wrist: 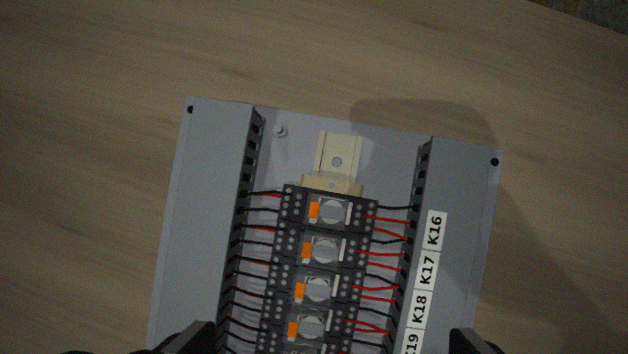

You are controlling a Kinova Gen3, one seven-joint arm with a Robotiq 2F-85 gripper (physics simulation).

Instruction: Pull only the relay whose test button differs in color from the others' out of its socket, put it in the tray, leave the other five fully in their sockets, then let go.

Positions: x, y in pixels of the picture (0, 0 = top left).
relay: 311, 287
relay: 321, 250
relay: 324, 211
grey panel: 388, 156
